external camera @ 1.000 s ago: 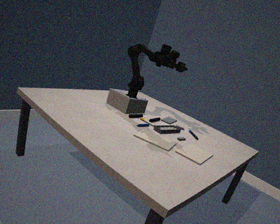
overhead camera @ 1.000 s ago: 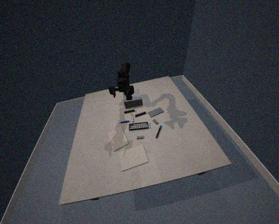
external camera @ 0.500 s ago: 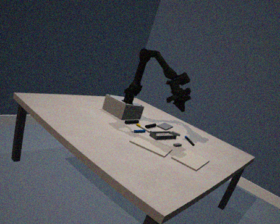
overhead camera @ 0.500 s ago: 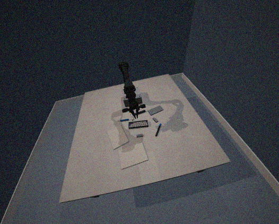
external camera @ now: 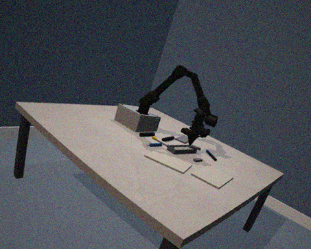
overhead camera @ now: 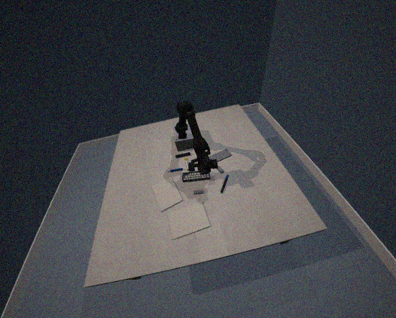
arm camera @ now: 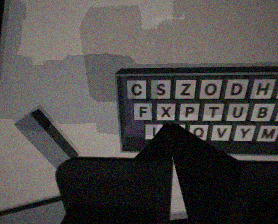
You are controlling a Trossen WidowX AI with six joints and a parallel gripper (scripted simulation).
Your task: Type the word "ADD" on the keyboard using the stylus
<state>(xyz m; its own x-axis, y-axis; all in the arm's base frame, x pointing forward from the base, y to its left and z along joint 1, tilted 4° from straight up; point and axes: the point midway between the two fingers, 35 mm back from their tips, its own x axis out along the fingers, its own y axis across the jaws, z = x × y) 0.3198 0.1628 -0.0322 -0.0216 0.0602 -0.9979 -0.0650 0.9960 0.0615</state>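
Now: gripper tip 24 cm to the left of the blue stylus, 6 cm past it and 3 cm above it. The rest, counted from my gripper tip: white-and-yellow marker: 14 cm to the right, 13 cm behind, 3 cm below; small grey block: 13 cm ahead, 4 cm to the right, 3 cm below; blue pen: 14 cm to the left, 5 cm ahead, 3 cm below.
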